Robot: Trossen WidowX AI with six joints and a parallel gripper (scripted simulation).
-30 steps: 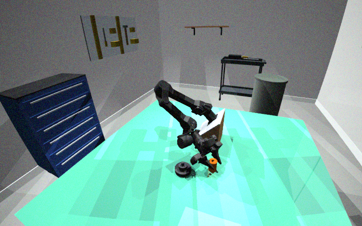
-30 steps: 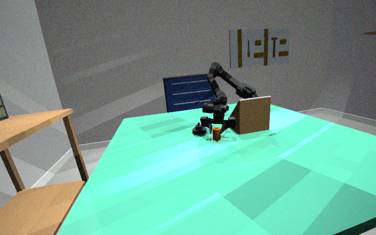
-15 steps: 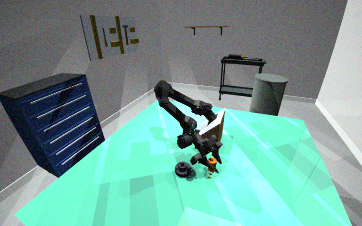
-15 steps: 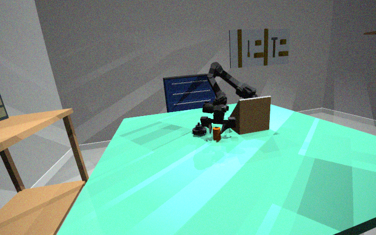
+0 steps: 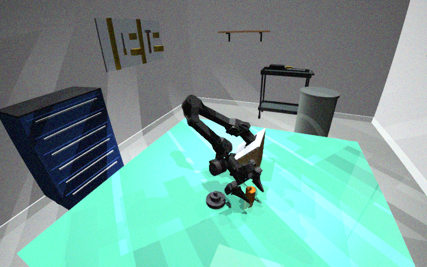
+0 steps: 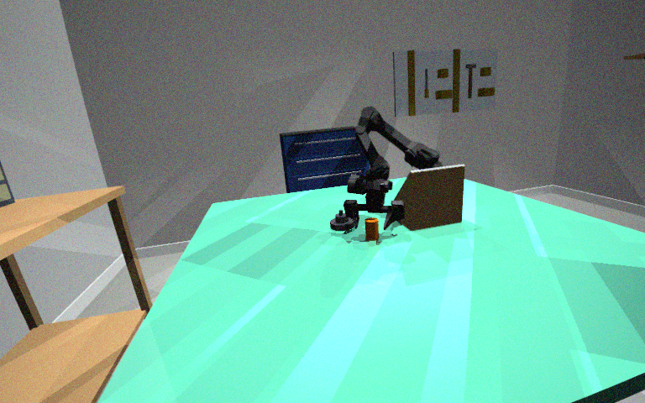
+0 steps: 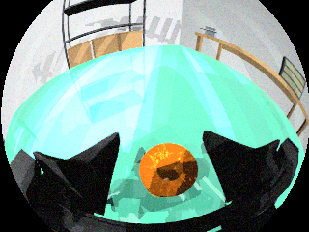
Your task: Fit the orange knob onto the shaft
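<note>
The orange knob lies 3 cm to the right of my gripper tip, 2 cm below it and 2 cm behind it. From my gripper tip the other things lie so: dark round pedestal: 16 cm to the right, 4 cm ahead, 1 cm below.
</note>
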